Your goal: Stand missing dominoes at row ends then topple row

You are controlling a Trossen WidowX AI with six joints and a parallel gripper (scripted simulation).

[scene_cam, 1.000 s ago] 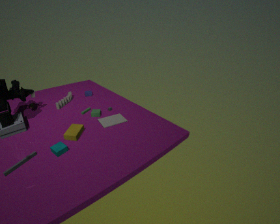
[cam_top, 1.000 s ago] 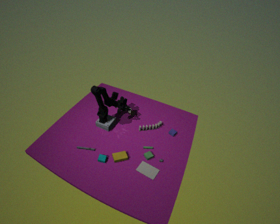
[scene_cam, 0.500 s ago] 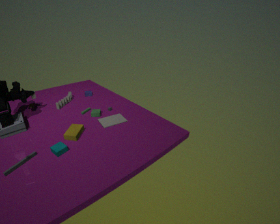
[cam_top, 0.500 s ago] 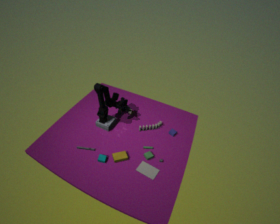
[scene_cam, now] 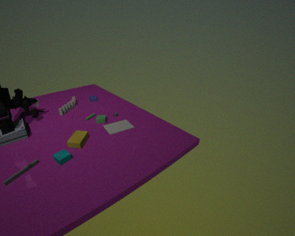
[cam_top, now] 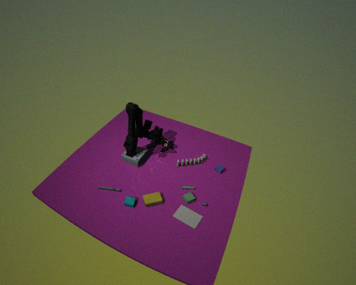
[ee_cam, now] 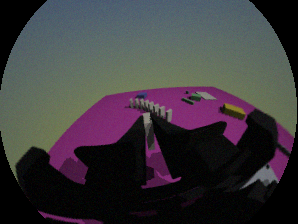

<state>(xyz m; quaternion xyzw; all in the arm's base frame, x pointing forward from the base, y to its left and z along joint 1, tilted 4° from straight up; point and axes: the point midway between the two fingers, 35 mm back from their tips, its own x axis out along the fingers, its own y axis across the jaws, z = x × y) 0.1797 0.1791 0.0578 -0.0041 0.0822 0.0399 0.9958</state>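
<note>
The brown piece is 30 mm behind my gripper tip, 110 mm to the left of it and 120 mm below it. Also, from my gripper tip: blue block (430 mm ahead, 30 mm to the left, 110 mm below); green block (310 mm ahead, 320 mm to the right, 110 mm below); green stick (270 mm ahead, 240 mm to the right, 120 mm below).
</note>
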